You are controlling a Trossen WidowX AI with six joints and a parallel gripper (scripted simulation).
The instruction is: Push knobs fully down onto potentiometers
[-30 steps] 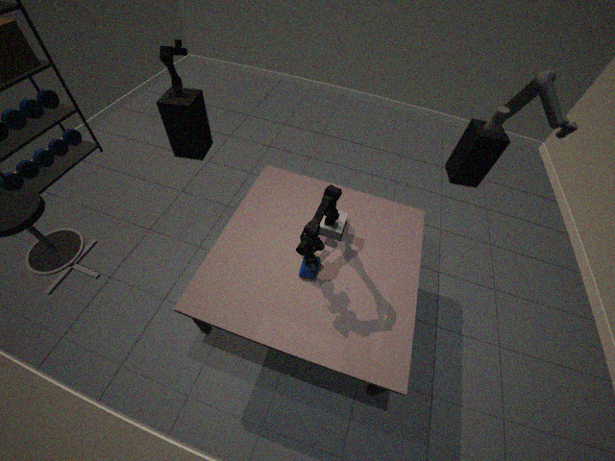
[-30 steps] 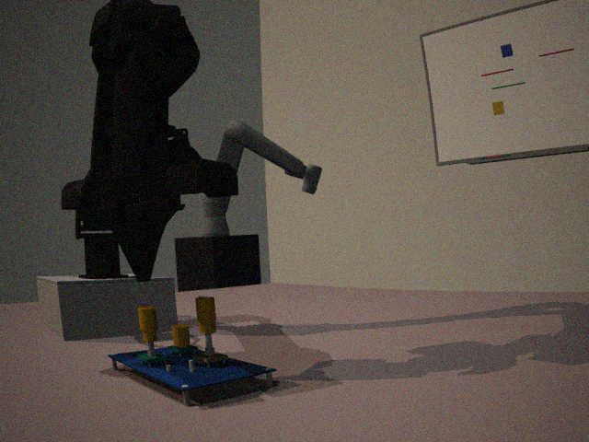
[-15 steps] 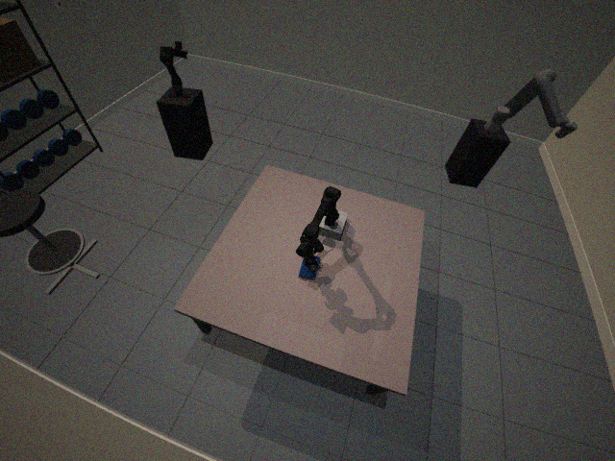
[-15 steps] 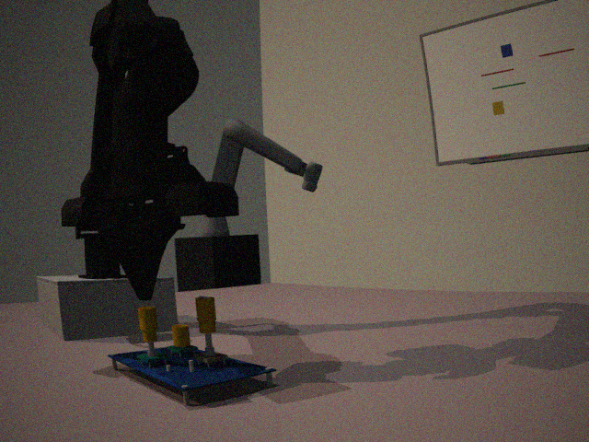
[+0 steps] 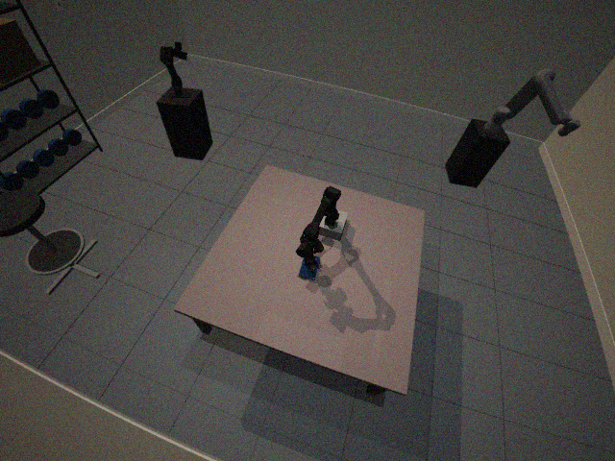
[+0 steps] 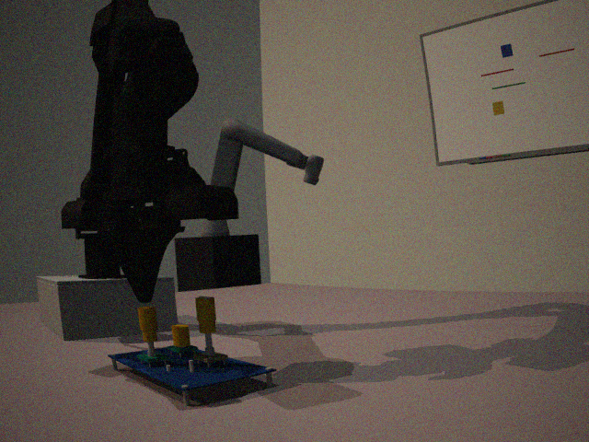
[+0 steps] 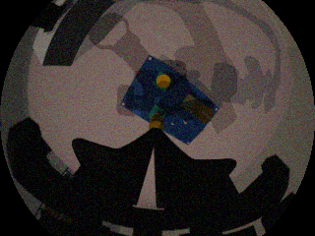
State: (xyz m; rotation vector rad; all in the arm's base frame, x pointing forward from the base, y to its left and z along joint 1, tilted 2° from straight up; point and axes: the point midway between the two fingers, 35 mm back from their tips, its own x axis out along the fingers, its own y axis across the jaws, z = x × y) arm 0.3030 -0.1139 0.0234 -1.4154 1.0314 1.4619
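Now: gripper tip 40 mm above the green potentiometer. Round my gripper tip: knob: 40 mm to the left, 40 mm ahead, 10 mm below.
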